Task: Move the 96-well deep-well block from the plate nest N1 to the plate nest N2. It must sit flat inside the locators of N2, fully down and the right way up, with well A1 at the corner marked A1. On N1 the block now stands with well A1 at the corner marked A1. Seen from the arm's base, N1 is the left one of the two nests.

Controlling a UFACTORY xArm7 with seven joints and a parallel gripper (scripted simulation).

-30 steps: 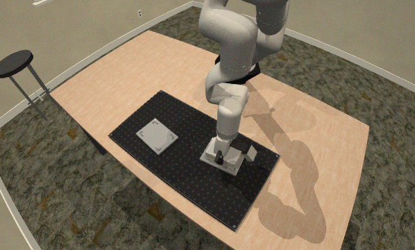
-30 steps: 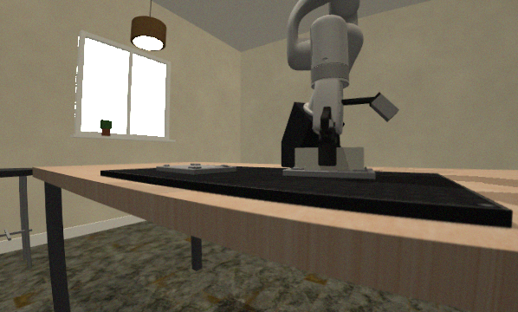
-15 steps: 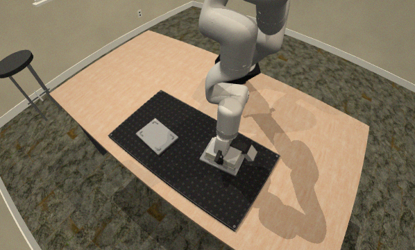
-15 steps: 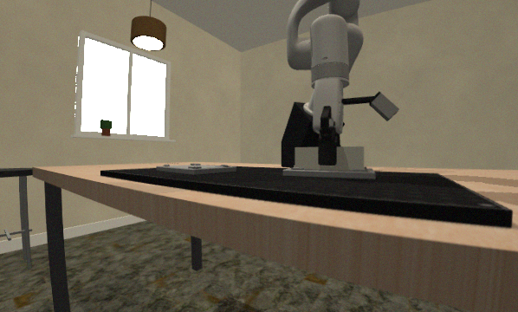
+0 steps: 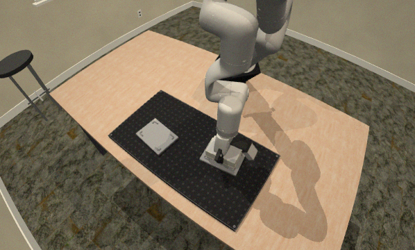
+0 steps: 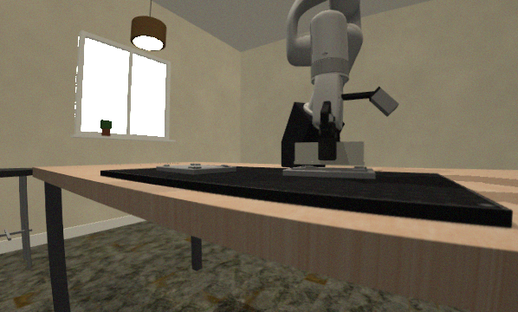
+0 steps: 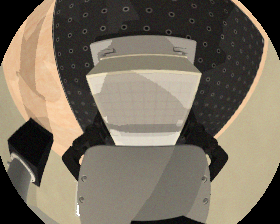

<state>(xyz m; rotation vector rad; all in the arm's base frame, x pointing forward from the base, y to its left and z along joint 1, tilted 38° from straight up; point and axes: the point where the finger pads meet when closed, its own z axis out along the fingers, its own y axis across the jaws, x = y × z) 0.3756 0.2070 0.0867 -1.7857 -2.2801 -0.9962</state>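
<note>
My hand is 30 mm above the nest N1. From my hand the other things lie so: deep-well block: right at my hand; nest N2: 270 mm to the right, 150 mm ahead, 30 mm below.
</note>
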